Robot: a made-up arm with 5 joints.
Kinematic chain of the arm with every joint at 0, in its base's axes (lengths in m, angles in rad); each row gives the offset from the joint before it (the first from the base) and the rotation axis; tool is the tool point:
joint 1: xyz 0 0 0.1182 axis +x
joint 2: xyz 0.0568 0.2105 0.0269 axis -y
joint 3: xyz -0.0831 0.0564 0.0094 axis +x
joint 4: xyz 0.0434 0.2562 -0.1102 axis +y
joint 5: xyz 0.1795 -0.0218 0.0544 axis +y
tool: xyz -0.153 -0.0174 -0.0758
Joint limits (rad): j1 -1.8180..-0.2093 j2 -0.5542..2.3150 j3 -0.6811..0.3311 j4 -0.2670..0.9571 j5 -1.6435..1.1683
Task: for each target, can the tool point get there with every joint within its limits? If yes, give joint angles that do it. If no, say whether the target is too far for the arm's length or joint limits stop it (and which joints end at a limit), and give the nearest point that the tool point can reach.
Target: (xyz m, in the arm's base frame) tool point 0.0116 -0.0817 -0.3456
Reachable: yes | joints -0.8837 -0.2601 -0.4816 0.6662 -1.2900
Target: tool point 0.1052 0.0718 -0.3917
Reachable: yes | joints -0.8984 -0.2209 -0.1515 0.1501 -1.0512
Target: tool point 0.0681 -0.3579 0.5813
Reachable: no: joint limits stop it (at a limit: joint 1, joint 3, joint 4, joint 5) | nearest point 0.0667 -0.4338 0.0261 | short by 0.560 m
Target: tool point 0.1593 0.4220 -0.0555
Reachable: yes | joints -0.5183 1.7930 -0.4210 0.3972 0.6829
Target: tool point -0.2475 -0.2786 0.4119
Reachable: no: joint limits stop it (at a limit: joint 1, joint 2, joint 3, joint 4, joint 5) | nearest point -0.1338 -0.3901 0.0151 | short by 0.428 m
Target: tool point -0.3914 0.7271 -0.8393
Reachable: no: too far | nearest point -0.0587 0.3867 -0.3911 | short by 0.654 m
